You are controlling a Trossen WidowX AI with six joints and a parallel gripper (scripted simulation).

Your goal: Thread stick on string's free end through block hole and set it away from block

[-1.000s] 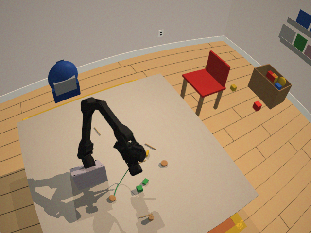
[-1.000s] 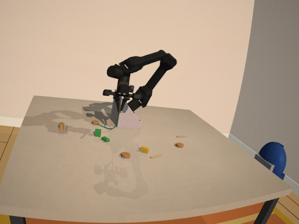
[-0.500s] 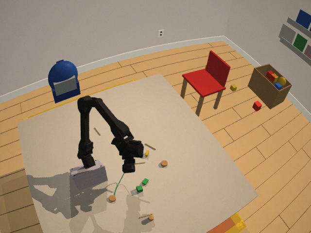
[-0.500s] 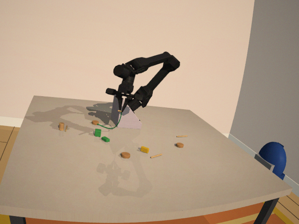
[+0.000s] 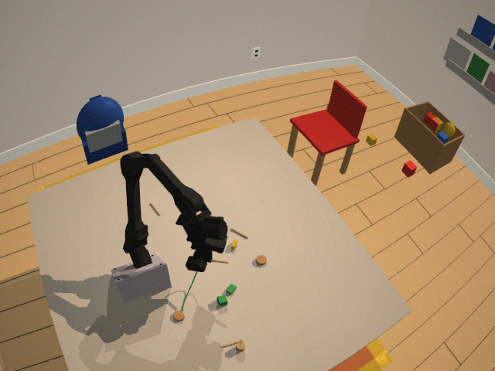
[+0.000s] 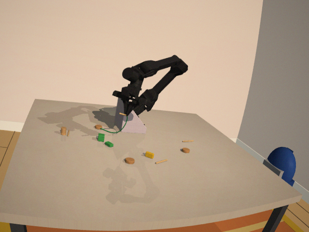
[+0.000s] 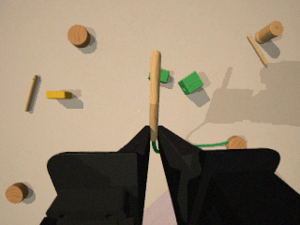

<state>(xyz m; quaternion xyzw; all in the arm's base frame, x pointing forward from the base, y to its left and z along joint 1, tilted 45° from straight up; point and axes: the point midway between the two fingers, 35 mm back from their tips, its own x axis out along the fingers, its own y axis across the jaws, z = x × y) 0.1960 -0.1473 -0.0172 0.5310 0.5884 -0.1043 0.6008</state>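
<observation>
My gripper tip is 10 mm to the left of the thin wooden stick, 10 mm below it and 10 mm short of it. The rest, counted from my gripper tip: yellow block 160 mm ahead, 130 mm below, 80 mm to the left; then round wooden button 190 mm behind, 130 mm below, 80 mm to the right; then green block 130 mm below, 80 mm to the right, 40 mm ahead.
</observation>
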